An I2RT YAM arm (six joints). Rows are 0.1 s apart.
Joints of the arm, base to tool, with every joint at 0 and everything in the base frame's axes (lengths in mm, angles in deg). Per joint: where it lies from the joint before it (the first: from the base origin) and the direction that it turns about. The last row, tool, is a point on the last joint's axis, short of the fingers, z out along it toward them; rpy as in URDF.
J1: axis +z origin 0 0 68
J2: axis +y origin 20 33.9 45.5
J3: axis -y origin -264 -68.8 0
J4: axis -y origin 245 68.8 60
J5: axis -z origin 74 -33.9 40.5
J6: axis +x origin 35.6 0 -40.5
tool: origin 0 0 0 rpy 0 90 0
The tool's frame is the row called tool.
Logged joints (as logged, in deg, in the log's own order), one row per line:
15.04 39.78 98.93 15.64 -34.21 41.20
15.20 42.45 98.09 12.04 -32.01 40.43
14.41 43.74 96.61 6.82 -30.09 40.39
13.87 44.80 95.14 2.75 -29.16 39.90
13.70 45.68 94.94 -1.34 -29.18 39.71
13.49 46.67 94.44 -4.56 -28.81 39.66
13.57 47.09 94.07 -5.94 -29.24 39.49
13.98 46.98 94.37 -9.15 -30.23 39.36
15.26 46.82 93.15 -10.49 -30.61 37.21
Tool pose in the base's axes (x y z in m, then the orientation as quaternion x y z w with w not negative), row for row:
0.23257 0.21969 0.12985 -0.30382 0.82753 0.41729 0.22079
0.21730 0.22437 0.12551 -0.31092 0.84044 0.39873 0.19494
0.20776 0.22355 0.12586 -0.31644 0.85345 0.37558 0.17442
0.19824 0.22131 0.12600 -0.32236 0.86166 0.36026 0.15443
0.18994 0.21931 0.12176 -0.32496 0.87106 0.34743 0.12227
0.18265 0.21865 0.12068 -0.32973 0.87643 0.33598 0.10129
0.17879 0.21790 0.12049 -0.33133 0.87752 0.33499 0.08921
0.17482 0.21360 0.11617 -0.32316 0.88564 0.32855 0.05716
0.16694 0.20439 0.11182 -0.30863 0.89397 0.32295 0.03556
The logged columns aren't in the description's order. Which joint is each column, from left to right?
Columns, left to right: J6, J1, J2, J4, J5, J3.
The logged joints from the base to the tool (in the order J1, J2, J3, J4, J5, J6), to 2 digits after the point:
39.78 98.93 41.20 15.64 -34.21 15.04
42.45 98.09 40.43 12.04 -32.01 15.20
43.74 96.61 40.39 6.82 -30.09 14.41
44.80 95.14 39.90 2.75 -29.16 13.87
45.68 94.94 39.71 -1.34 -29.18 13.70
46.67 94.44 39.66 -4.56 -28.81 13.49
47.09 94.07 39.49 -5.94 -29.24 13.57
46.98 94.37 39.36 -9.15 -30.23 13.98
46.82 93.15 37.21 -10.49 -30.61 15.26

